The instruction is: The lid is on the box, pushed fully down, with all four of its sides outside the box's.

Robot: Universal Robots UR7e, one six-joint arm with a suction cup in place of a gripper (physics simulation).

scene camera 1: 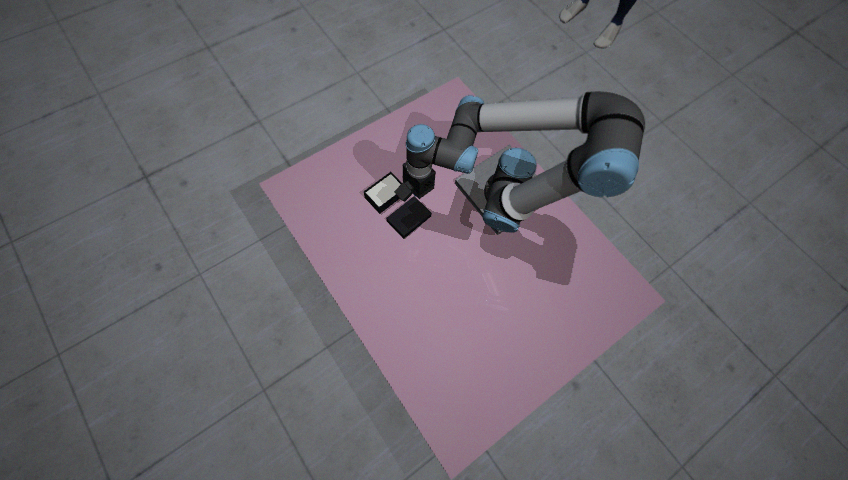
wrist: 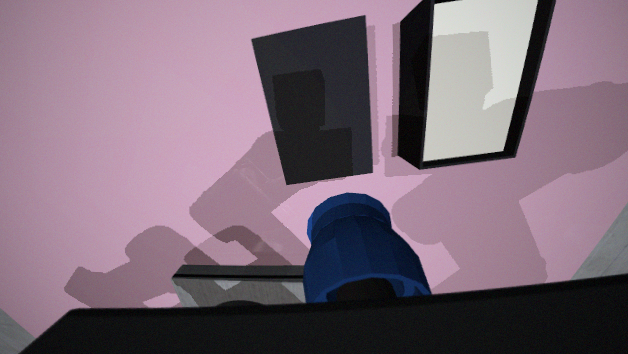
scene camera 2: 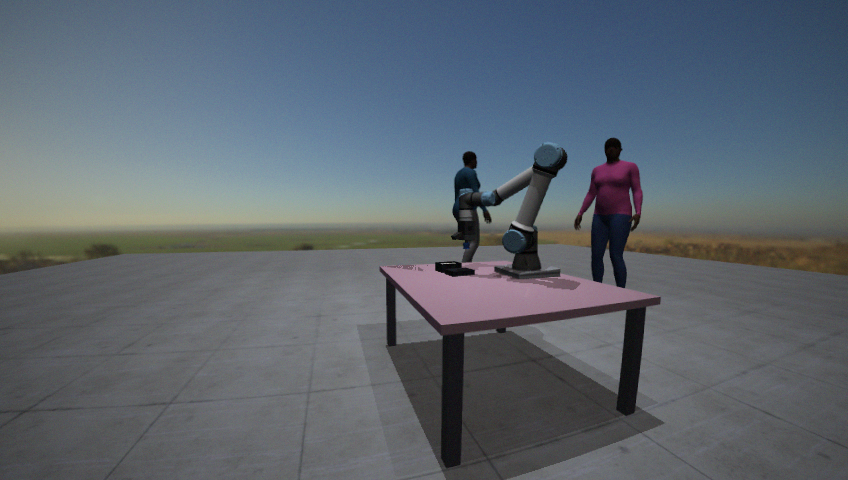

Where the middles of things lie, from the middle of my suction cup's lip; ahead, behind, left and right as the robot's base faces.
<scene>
Now: suction cup 40 mm short of the black lid (scene camera 1: 408,217), 10 mm to the right of it and 130 mm above it. From my suction cup the other things lie so: black box (scene camera 1: 381,195) (60 mm ahead, 110 mm to the right, 120 mm below).
</scene>
